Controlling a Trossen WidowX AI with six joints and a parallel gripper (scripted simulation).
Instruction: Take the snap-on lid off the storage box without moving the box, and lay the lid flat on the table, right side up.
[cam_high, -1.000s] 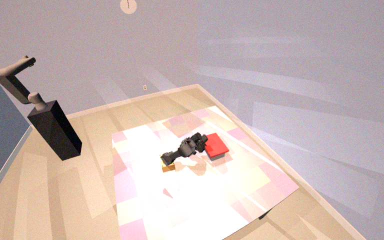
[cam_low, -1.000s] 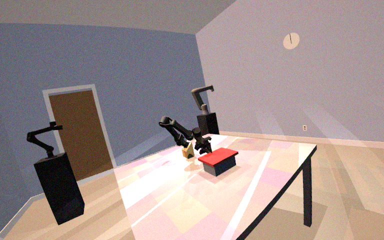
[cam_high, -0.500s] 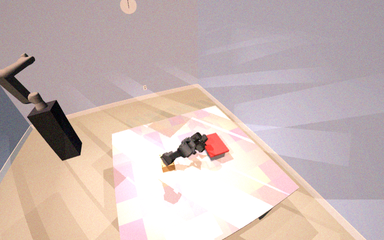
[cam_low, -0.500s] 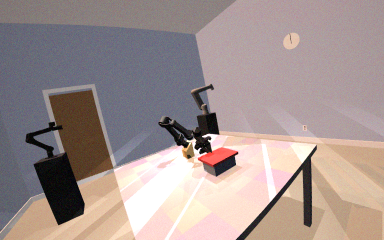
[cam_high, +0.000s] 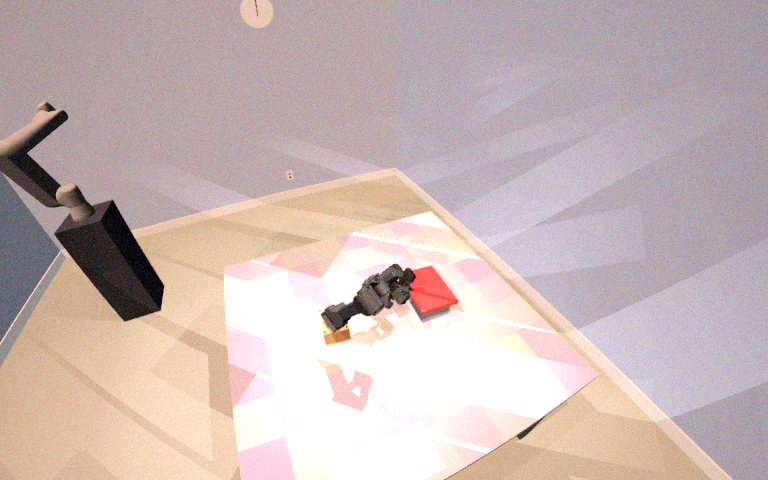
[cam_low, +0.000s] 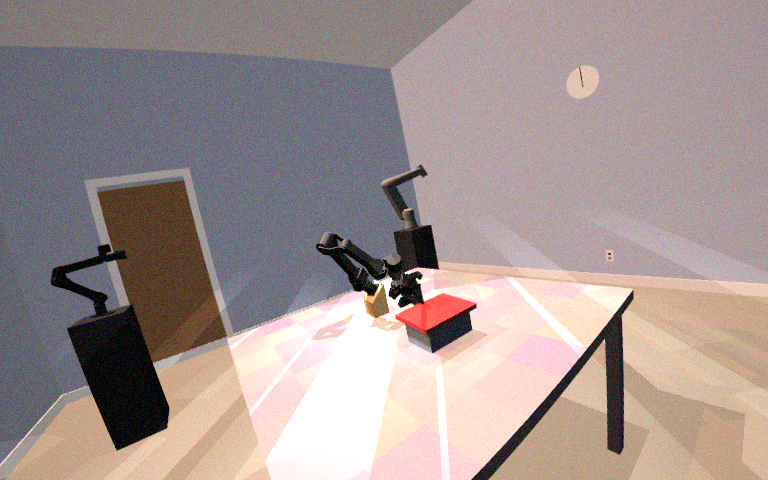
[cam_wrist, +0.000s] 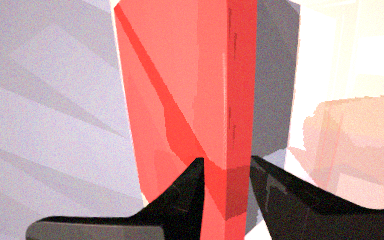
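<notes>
Now: the red lid 8 cm ahead of my gripper tip and 1 cm to the right of it. From my gripper tip the other things lie so: storage box 8 cm ahead, 1 cm to the right, 5 cm below.
</notes>
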